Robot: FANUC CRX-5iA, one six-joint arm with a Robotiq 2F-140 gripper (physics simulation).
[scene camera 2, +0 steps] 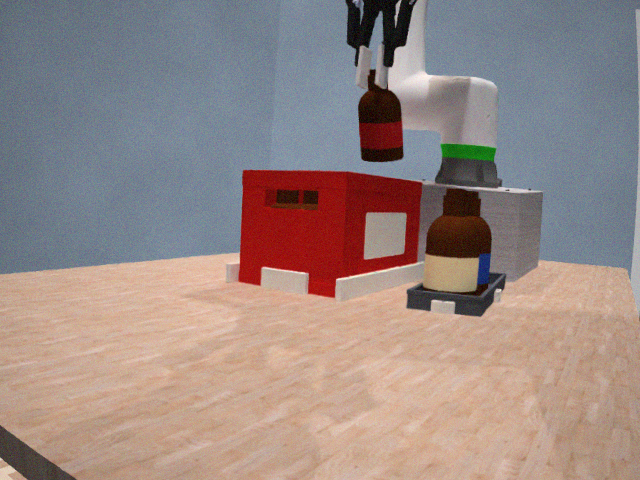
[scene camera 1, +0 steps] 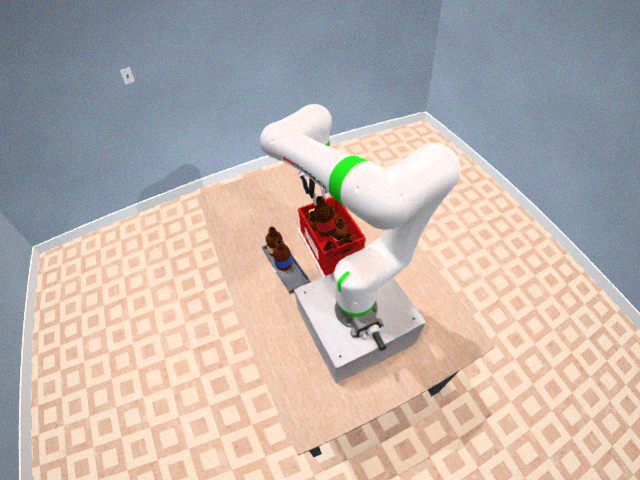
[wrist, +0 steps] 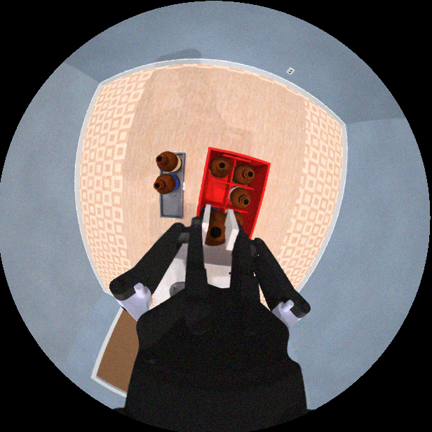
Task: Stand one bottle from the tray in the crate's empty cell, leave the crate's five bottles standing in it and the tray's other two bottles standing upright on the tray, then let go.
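Places are measured from the arm's base along level axes (x ahead, y left, z up), in metres.
Pixels of known places: gripper, fingertip midpoint: [scene camera 2: 371,86] [scene camera 1: 318,201]; arm's base, link origin: [scene camera 2: 466,185] [scene camera 1: 356,309].
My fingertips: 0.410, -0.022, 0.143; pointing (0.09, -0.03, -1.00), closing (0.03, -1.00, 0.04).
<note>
Ahead of a thing's pixels: the offset from my fingertips to its top centre, as dx, dy, dz. "*": to the spot under its first point.
My gripper [scene camera 2: 372,77] [wrist: 217,214] is shut on the neck of a brown bottle with a red label {-0.039, -0.003, +0.037} [scene camera 1: 325,222] [scene camera 2: 381,135] [wrist: 216,234]. The bottle hangs nearly upright, slightly tilted, its base above the rim of the red crate {+0.008, -0.049, -0.152} [scene camera 2: 292,232] [wrist: 259,200]. In the wrist view the empty cell [wrist: 216,192] shows on the crate's left, in the middle row. Three crate bottles [wrist: 220,166] [wrist: 244,175] [wrist: 240,198] stand clearly visible; the near row is partly hidden by the held bottle and fingers. A cream-labelled bottle {+0.083, +0.189, -0.167} [scene camera 1: 272,241] [scene camera 2: 450,271] [wrist: 168,161] and a blue-labelled bottle {+0.002, +0.180, -0.167} [scene camera 1: 282,255] [scene camera 2: 483,268] [wrist: 165,184] stand upright on the tray {* -0.101, +0.159, -0.321} [scene camera 1: 295,280] [wrist: 172,205].
Low white strips {* +0.156, -0.037, -0.311} [scene camera 2: 284,280] stand against the crate's base. The grey robot pedestal [scene camera 1: 320,320] [scene camera 2: 522,232] is beside the near ends of crate and tray. The crate's inner dividers and raised walls surround the cells. The tray lies beside the crate, with a gap between them.
</note>
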